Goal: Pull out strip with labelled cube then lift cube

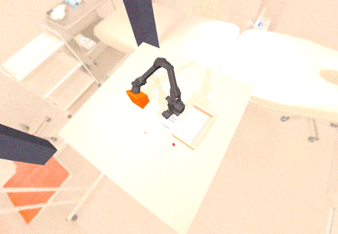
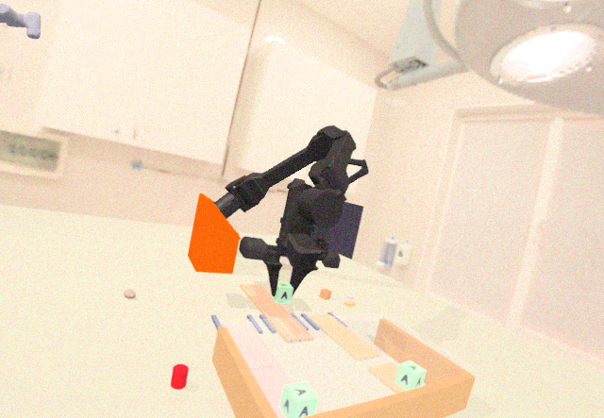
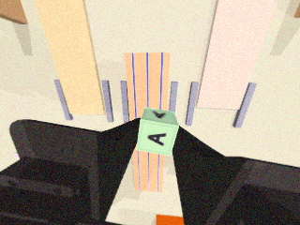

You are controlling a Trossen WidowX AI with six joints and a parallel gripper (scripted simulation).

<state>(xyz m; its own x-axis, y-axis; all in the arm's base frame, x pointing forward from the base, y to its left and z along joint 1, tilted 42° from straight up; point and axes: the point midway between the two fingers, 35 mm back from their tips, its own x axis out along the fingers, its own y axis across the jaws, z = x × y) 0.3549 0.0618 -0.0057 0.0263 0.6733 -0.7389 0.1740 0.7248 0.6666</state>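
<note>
Now: the strip 5 cm below my gripper tip, 5 cm behind it and 2 cm to the left of it. The rest, counted from my gripper tip: red cylinder (21 cm to the right, 14 cm ahead, 4 cm below); small orange cube (20 cm to the left, 11 cm behind, 5 cm below).
</note>
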